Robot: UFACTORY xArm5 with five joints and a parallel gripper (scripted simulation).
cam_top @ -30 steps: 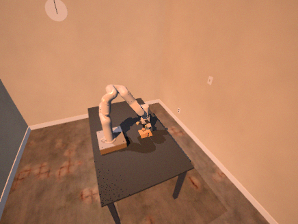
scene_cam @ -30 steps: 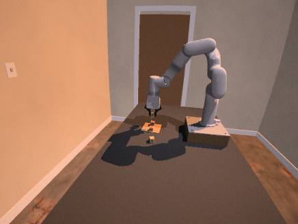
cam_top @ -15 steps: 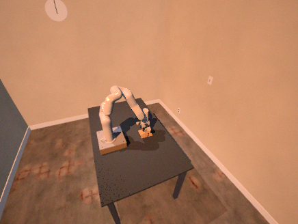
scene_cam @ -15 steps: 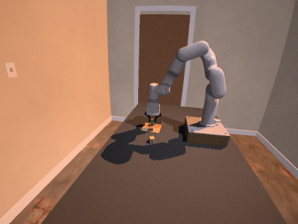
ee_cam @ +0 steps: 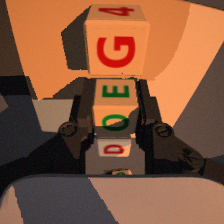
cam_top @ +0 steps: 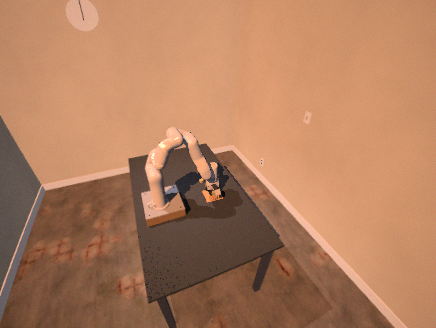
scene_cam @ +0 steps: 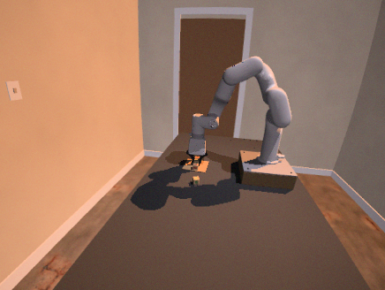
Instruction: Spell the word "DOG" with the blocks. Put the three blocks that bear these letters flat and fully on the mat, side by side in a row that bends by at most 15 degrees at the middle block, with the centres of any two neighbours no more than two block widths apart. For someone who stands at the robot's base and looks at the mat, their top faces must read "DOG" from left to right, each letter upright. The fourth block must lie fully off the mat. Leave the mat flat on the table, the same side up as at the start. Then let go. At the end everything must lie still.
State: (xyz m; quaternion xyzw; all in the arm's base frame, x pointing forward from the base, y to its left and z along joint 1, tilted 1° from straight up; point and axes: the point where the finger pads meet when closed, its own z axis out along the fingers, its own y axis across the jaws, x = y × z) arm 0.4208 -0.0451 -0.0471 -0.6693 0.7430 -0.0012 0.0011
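My gripper is now 30 mm above the orange mat.
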